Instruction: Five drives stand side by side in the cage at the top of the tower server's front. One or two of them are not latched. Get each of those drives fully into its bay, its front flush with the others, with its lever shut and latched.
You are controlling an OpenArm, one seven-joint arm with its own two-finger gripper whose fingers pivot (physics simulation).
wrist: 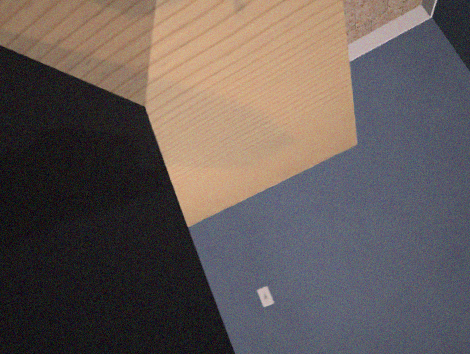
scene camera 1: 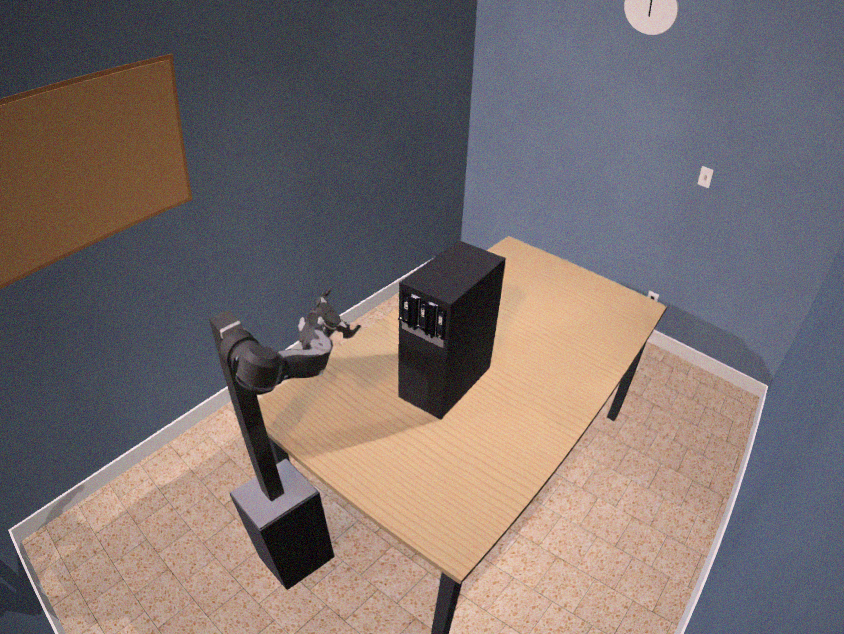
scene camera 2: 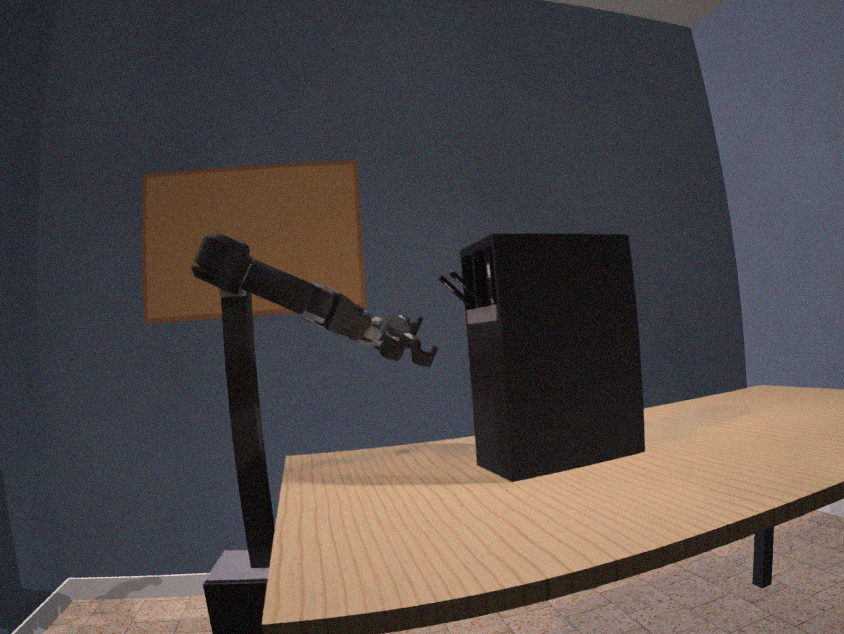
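Observation:
The black tower server point(scene camera 1: 470, 327) point(scene camera 2: 566, 354) point(wrist: 90, 215) stands upright on the table, with the drives point(scene camera 1: 423, 313) side by side at the top of its front. In the second scene view two levers stick out and up from the drive fronts, one lever point(scene camera 2: 453, 289) reaching further out than the other lever point(scene camera 2: 459, 280). Which bays they belong to, and whether any drive sits proud, I cannot tell. My gripper point(scene camera 1: 341, 312) point(scene camera 2: 427, 334) is open and empty. It hangs in front of the server, apart from it and lower than the lever tips. The fingers do not show in the wrist view.
The wooden table point(scene camera 1: 477, 464) point(scene camera 2: 409, 545) point(wrist: 260, 100) reaches out around the server. A pale strip point(scene camera 1: 421, 336) point(scene camera 2: 482, 314) runs below the drives. The arm's post point(scene camera 1: 252, 423) point(scene camera 2: 242, 409) rises from a dark pedestal point(scene camera 1: 296, 539) at the table's near end. Walls stand behind.

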